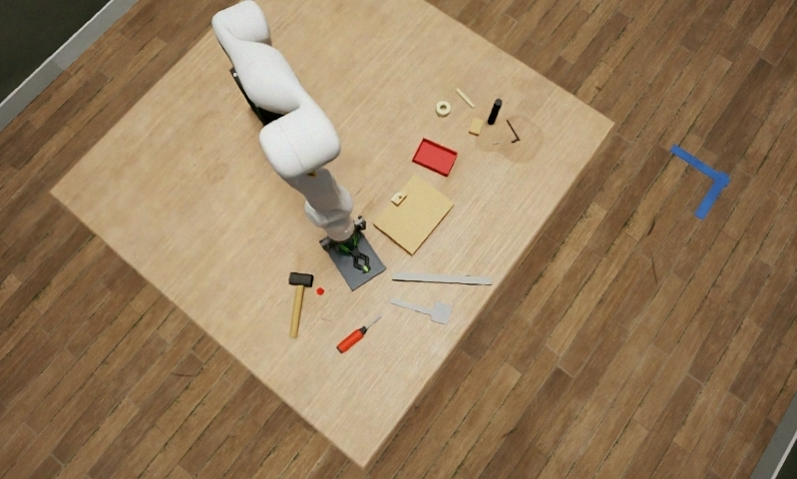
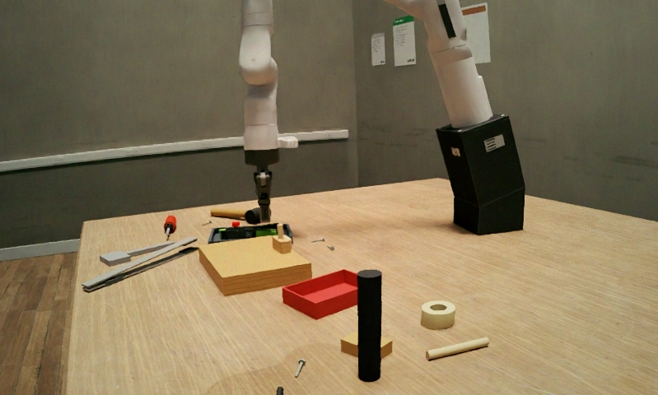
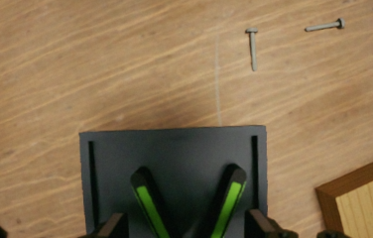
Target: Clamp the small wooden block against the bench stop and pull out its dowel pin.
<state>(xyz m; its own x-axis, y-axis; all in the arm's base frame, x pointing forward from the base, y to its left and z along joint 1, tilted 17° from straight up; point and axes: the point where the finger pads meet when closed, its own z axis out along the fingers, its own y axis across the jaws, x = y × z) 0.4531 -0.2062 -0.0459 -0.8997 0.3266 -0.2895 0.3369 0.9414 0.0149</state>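
The grey tray lies 3 cm ahead of my hand, 2 cm to the right of it and 5 cm below it. From my hand the other things lie so: wooden block: 5 cm ahead, 20 cm to the left, 2 cm below; tan bench board: 10 cm ahead, 19 cm to the left, 3 cm below; dowel pin: 5 cm ahead, 20 cm to the left.
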